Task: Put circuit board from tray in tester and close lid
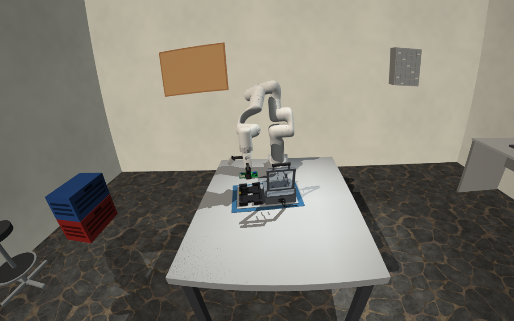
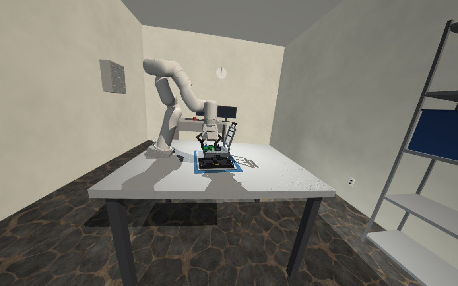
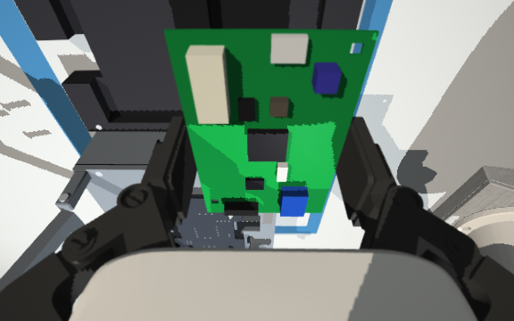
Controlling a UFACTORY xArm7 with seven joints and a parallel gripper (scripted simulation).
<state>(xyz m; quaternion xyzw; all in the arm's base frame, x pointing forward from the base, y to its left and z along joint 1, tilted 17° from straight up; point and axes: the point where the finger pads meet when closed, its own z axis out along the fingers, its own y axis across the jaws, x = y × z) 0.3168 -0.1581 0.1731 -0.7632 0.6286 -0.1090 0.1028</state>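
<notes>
Right now my hand is right at the green circuit board. The rest, counted from my hand: lid (15 cm ahead, 20 cm to the left, 6 cm above); then tester plate (3 cm ahead, 19 cm to the left, 5 cm below); then black latch hook (5 cm behind, 22 cm to the left, 4 cm below).
</notes>
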